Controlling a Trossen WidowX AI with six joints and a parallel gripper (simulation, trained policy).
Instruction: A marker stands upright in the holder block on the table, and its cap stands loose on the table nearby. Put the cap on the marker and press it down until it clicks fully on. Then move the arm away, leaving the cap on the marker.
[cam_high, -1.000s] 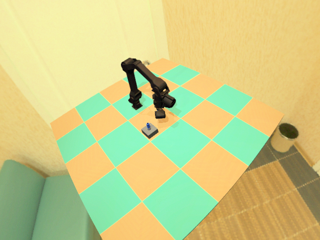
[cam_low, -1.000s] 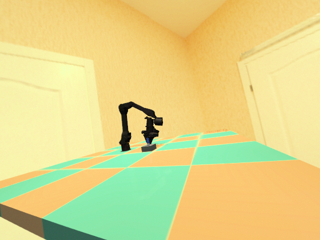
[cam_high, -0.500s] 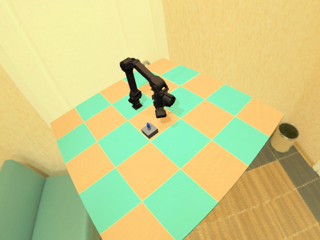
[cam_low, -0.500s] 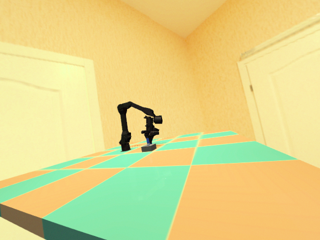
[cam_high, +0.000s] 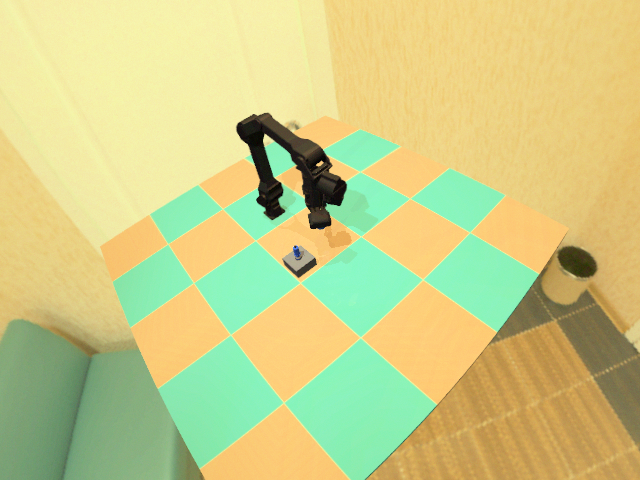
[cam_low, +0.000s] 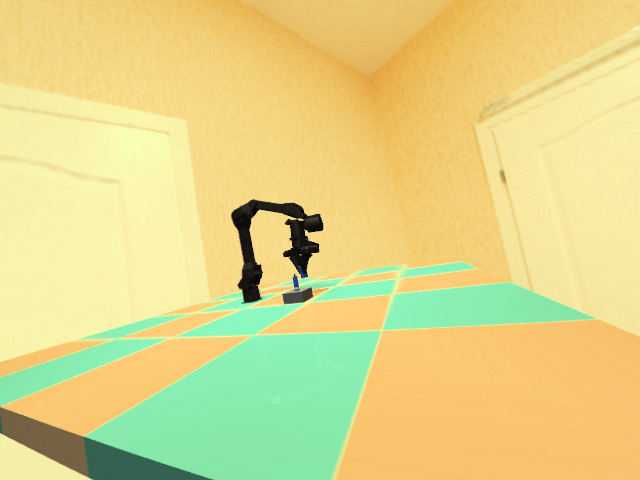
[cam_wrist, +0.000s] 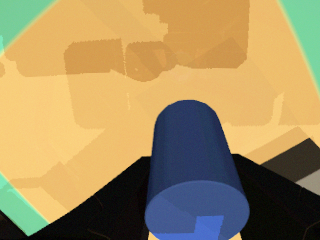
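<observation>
Now: gripper tip 30 mm short of the dark grey holder block, 110 mm to the left of it and 60 mm above it. The rest, counted from my gripper tip: blue cap: 10 mm above.
</observation>
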